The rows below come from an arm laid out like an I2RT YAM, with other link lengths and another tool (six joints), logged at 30 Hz.
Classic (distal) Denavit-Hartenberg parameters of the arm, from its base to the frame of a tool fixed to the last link. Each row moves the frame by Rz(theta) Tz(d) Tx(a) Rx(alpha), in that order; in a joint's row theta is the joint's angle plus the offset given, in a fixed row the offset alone. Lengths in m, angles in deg.
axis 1: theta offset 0, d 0.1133, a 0.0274, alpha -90
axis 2: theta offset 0, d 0, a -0.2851, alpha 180
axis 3: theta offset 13.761, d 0, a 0.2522, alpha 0
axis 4: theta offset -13.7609, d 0.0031, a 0.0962, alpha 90
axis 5: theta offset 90, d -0.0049, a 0, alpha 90
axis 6: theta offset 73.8, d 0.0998, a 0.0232, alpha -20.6
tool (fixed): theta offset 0, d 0.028, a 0, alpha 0
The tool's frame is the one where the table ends.
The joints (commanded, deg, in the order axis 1, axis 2, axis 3, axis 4, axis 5, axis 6), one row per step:
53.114 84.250 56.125 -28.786 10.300 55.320
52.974 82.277 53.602 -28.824 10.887 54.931
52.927 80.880 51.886 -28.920 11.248 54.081
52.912 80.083 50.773 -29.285 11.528 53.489
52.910 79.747 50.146 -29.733 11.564 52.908
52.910 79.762 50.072 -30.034 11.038 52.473
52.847 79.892 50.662 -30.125 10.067 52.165
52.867 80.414 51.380 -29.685 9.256 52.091
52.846 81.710 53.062 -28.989 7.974 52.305
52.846 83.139 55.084 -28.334 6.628 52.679
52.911 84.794 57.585 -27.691 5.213 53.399
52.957 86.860 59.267 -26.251 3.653 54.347
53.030 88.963 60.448 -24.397 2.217 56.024
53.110 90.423 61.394 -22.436 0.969 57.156
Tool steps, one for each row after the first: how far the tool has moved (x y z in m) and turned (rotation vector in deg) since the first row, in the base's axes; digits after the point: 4 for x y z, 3 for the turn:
-0.0057 -0.0113 -0.0047 -0.948 -0.163 -0.137
-0.0101 -0.0192 -0.0081 -1.861 -0.419 0.328
-0.0135 -0.0252 -0.0115 -2.824 -0.374 0.664
-0.0162 -0.0291 -0.0145 -3.699 -0.124 1.140
-0.0180 -0.0296 -0.0157 -3.929 0.334 1.790
-0.0179 -0.0267 -0.0130 -3.264 0.656 2.494
-0.0165 -0.0216 -0.0105 -2.370 0.770 3.002
-0.0123 -0.0115 -0.0057 -0.753 1.002 3.494
-0.0076 -0.0001 0.0004 1.088 1.222 3.933
-0.0020 0.0133 0.0084 3.290 1.459 4.225
0.0029 0.0264 0.0102 5.312 2.161 4.415
0.0073 0.0390 0.0094 7.469 3.165 3.990
0.0113 0.0502 0.0112 9.676 3.541 3.974

